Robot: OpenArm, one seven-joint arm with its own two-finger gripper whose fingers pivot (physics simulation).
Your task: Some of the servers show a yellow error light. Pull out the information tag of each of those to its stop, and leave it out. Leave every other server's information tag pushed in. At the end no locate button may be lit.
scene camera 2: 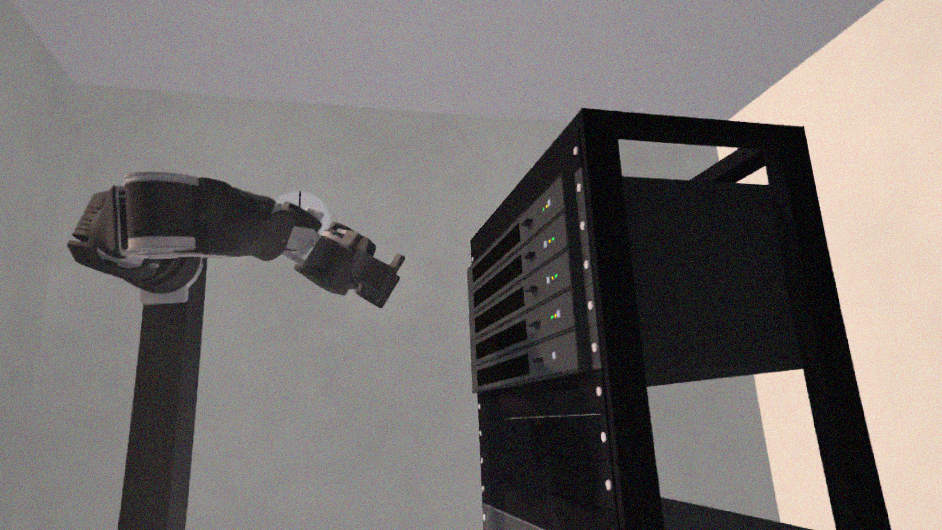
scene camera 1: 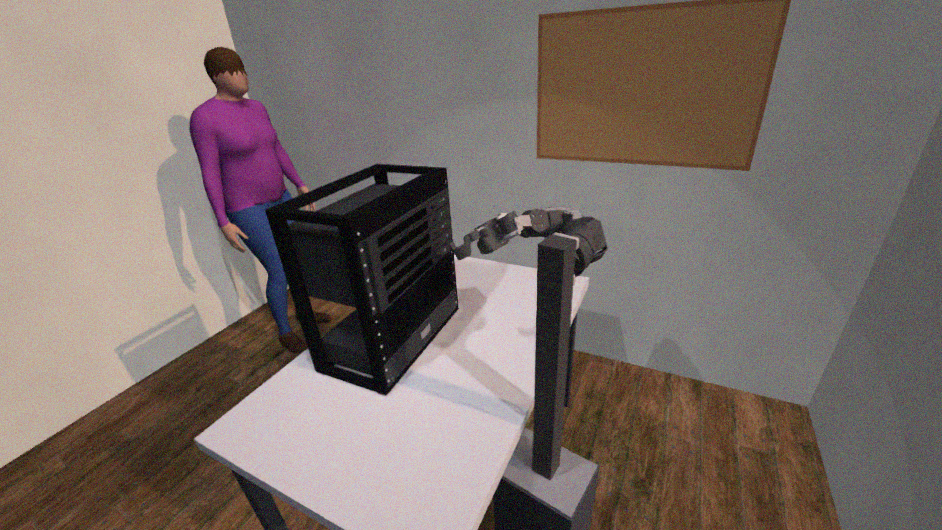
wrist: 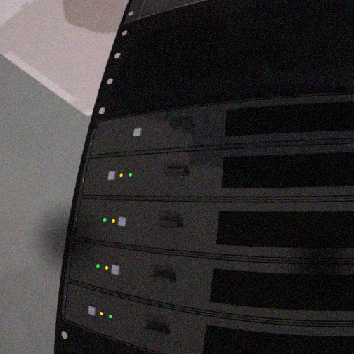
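Five stacked servers sit in the black rack. In the wrist view, the server nearest the table shows a pale locate button (wrist: 137, 132) and no coloured lights. The other four each show a yellow light (wrist: 121, 175) (wrist: 113, 220) (wrist: 106, 268) (wrist: 101, 313), a green light and a pale button. No button plainly glows. The dark information tags (wrist: 181, 123) (wrist: 177, 170) (wrist: 171, 220) (wrist: 164, 273) (wrist: 157, 325) look alike and short, with none plainly pulled out. My gripper (scene camera 1: 460, 246) (scene camera 2: 395, 280) is open and empty, in front of the servers and apart from them. Its fingers do not show in the wrist view.
The rack (scene camera 1: 366, 283) (scene camera 2: 632, 329) stands on the white table (scene camera 1: 368, 454). Its dark posts and screw-dotted edges flank the servers. The arm's post (scene camera 1: 553, 355) (scene camera 2: 161, 395) stands at the table's side. A person (scene camera 1: 240, 145) in a purple top stands behind the rack.
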